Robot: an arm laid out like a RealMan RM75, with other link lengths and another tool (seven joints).
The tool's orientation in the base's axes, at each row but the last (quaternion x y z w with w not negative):
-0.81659, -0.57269, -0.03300, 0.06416
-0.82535, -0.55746, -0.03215, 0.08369
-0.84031, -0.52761, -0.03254, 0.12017
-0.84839, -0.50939, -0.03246, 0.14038
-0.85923, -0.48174, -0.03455, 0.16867
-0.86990, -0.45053, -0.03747, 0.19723
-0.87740, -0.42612, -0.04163, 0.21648
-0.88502, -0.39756, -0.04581, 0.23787
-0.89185, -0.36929, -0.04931, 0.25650
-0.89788, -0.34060, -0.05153, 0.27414
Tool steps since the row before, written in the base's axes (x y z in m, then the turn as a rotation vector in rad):
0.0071, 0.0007, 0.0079, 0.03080, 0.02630, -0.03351
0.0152, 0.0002, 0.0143, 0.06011, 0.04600, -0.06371
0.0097, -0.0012, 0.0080, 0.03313, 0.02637, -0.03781
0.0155, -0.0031, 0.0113, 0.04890, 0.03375, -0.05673
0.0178, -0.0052, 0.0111, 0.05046, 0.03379, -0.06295
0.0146, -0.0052, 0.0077, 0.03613, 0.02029, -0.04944
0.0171, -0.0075, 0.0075, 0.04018, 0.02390, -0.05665
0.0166, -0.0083, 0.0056, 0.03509, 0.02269, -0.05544
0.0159, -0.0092, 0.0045, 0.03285, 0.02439, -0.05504
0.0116, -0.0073, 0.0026, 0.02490, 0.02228, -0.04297
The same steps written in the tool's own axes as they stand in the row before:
0.0041, 0.0059, -0.0079, 0.03075, 0.02235, 0.03631
0.0080, 0.0125, -0.0146, 0.05538, 0.04539, 0.06827
0.0047, 0.0078, -0.0087, 0.03093, 0.02505, 0.04048
0.0070, 0.0126, -0.0130, 0.04105, 0.03944, 0.05923
0.0077, 0.0146, -0.0140, 0.04053, 0.04233, 0.06493
0.0065, 0.0120, -0.0107, 0.02496, 0.03367, 0.04904
0.0073, 0.0146, -0.0118, 0.02830, 0.03730, 0.05659
0.0071, 0.0146, -0.0105, 0.02434, 0.03383, 0.05552
0.0069, 0.0145, -0.0100, 0.02391, 0.03112, 0.05624
0.0053, 0.0107, -0.0071, 0.01999, 0.02182, 0.04569

